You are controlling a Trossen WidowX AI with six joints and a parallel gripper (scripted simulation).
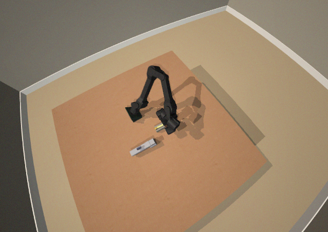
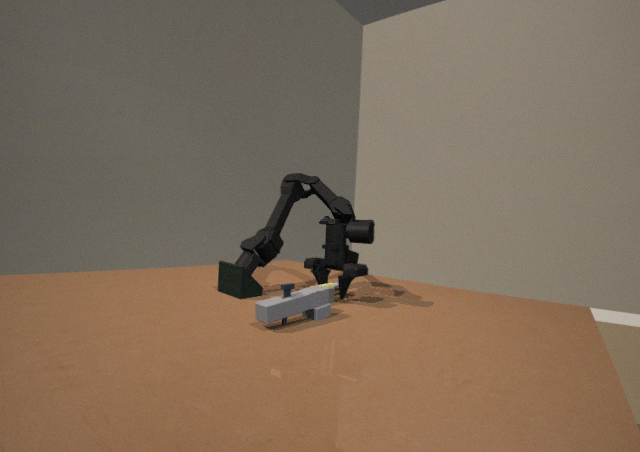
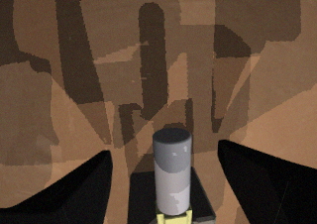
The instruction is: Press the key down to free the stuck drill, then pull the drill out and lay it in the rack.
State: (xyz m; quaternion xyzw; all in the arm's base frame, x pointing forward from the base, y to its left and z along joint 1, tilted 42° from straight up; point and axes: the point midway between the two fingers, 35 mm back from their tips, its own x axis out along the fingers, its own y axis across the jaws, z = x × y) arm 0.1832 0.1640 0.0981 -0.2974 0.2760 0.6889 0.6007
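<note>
Right now the drill is 40 mm to the right of my gripper tip and 30 mm above it. From my gripper tip the other things lie so: dark t-shaped key (240 mm to the right, 90 mm ahead, 40 mm above); light grey holder block (210 mm to the right, 90 mm ahead, 30 mm above); ribbed grey rack (50 mm to the right, 10 mm above).
</note>
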